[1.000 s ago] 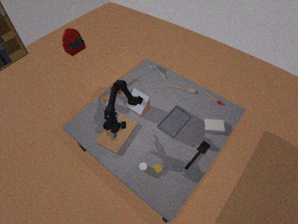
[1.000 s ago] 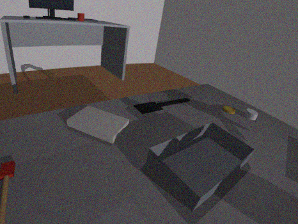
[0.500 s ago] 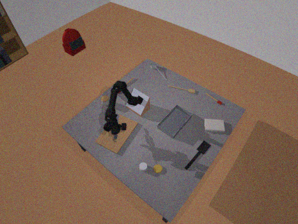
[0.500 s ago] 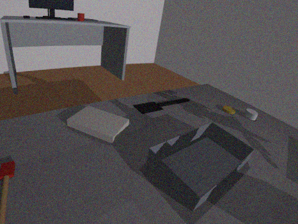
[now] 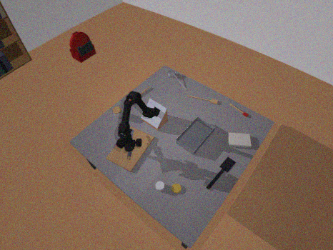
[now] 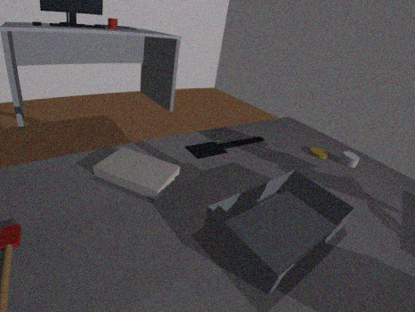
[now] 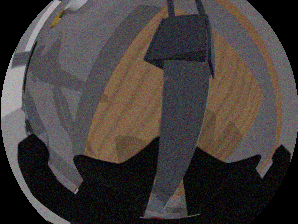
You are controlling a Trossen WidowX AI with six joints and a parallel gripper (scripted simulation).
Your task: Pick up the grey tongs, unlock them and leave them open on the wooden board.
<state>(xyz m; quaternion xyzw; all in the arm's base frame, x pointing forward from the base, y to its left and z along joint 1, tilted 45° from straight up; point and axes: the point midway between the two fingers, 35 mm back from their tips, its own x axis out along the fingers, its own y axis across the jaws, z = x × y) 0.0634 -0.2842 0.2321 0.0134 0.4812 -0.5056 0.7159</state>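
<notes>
The wooden board is 30 mm behind my gripper tip, 10 mm to the left of it and 40 mm below it. The rest, counted from my gripper tip: grey roasting tin 310 mm ahead, 450 mm to the left, 20 mm below; yellow puck 480 mm ahead, 10 mm to the right, 40 mm below; white puck 380 mm ahead, 70 mm to the right, 30 mm below.
</notes>
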